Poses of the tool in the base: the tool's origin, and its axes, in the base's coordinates. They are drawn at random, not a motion.
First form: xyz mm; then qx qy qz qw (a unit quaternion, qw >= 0).
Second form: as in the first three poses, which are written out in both.
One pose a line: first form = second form
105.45 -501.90 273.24 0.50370 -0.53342 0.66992 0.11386 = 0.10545 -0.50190 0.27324 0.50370 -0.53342 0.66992 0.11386
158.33 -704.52 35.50 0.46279 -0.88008 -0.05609 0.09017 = 0.15833 -0.70452 0.03550 0.46279 -0.88008 -0.05609 0.09017
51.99 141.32 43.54 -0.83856 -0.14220 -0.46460 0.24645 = 0.05199 0.14132 0.04354 -0.83856 -0.14220 -0.46460 0.24645
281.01 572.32 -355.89 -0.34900 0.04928 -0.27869 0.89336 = 0.28101 0.57232 -0.35589 -0.34900 0.04928 -0.27869 0.89336
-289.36 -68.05 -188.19 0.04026 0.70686 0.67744 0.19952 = -0.28936 -0.06805 -0.18819 0.04026 0.70686 0.67744 0.19952
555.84 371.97 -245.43 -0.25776 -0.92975 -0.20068 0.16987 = 0.55584 0.37197 -0.24543 -0.25776 -0.92975 -0.20068 0.16987
